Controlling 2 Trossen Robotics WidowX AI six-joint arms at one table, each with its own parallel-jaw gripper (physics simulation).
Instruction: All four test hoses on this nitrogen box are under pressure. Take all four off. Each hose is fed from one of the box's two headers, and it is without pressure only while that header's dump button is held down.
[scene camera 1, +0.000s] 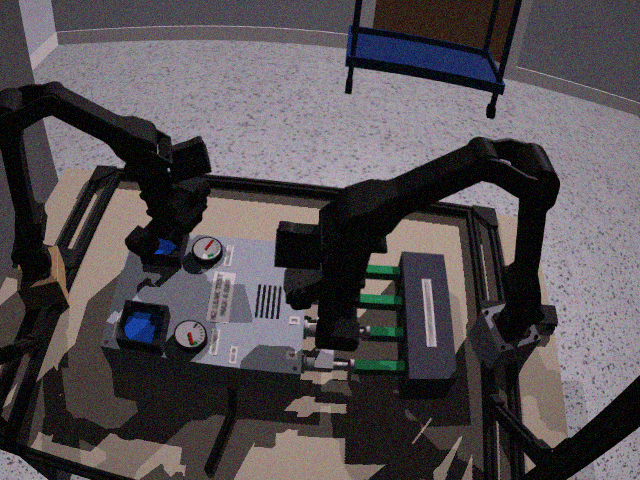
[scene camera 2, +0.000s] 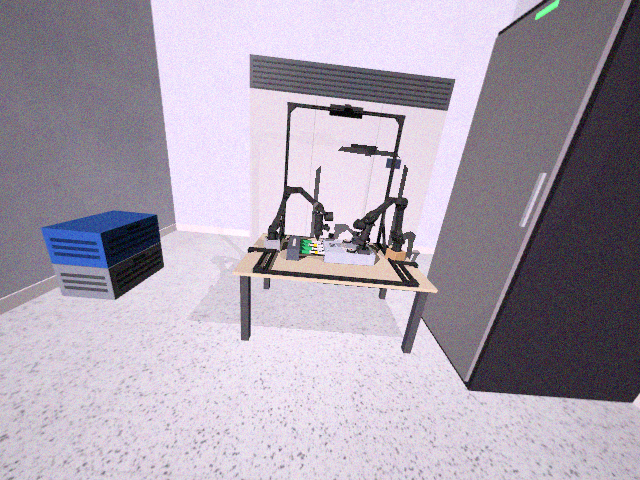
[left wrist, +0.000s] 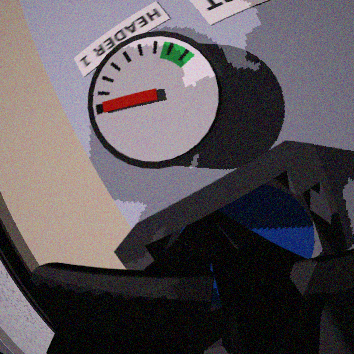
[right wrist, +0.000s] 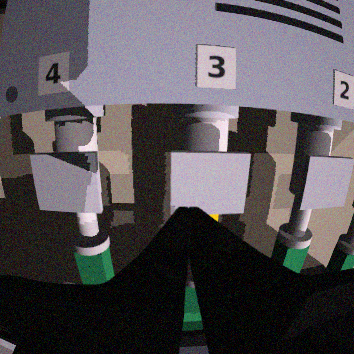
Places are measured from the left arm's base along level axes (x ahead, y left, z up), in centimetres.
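Pixels of known places: left gripper, fingertip midpoint: (scene camera 1: 179, 246) (left wrist: 206, 218); right gripper, fingertip midpoint: (scene camera 2: 317, 240) (right wrist: 186, 216); left arm's base, origin of the base link: (scene camera 1: 37, 267) (scene camera 2: 396, 250); right arm's base, origin of the base link: (scene camera 1: 511, 324) (scene camera 2: 272, 238).
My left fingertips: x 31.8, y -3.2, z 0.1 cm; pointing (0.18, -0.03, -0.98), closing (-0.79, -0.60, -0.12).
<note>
For each thing: its middle in the pictures, then the offset to it from my left fingertips. "spot": a spot on its surface instead.
- far blue dump button, body centre: (left wrist: 244, 246) (scene camera 1: 166, 252) dx -2.9, dy +0.4, dz -1.2 cm
- Header 1 gauge, surface spot: (left wrist: 154, 102) (scene camera 1: 205, 248) spot: dx +4.6, dy -2.8, dz +1.0 cm
- port 3's grey coupler, body centre: (right wrist: 204, 173) dx +20.3, dy -23.5, dz -2.4 cm
- dark block, surface spot: (scene camera 1: 428, 310) spot: dx +38.4, dy -26.9, dz -0.4 cm
- black cable, surface spot: (scene camera 1: 220, 443) spot: dx -3.1, dy -37.9, dz -7.2 cm
The grey nitrogen box (scene camera 1: 247, 290) (scene camera 2: 349, 255) lies on the table. My left gripper (scene camera 1: 160, 251) (left wrist: 206, 218) (scene camera 2: 361, 247) is shut and empty, its tips down on the far blue dump button (left wrist: 281, 225) inside its dark guard. The Header 1 gauge (left wrist: 154, 102) (scene camera 1: 207, 249) has its red needle at the end away from the green arc. The near dump button (scene camera 1: 139, 327) is untouched beside its gauge (scene camera 1: 190, 335). My right gripper (scene camera 1: 337, 335) (right wrist: 186, 216) is shut and empty, its tips at the lower edge of port 3's grey coupler (right wrist: 209, 182). Green hoses (scene camera 1: 385, 332) (right wrist: 93, 268) run from the ports.
A dark block (scene camera 1: 428, 310) holds the hoses' far ends. The right arm hides the box ends of the two far hoses in scene camera 1. A black cable (scene camera 1: 220, 443) trails from the box front. A blue cart (scene camera 1: 423, 57) stands behind the table.
</note>
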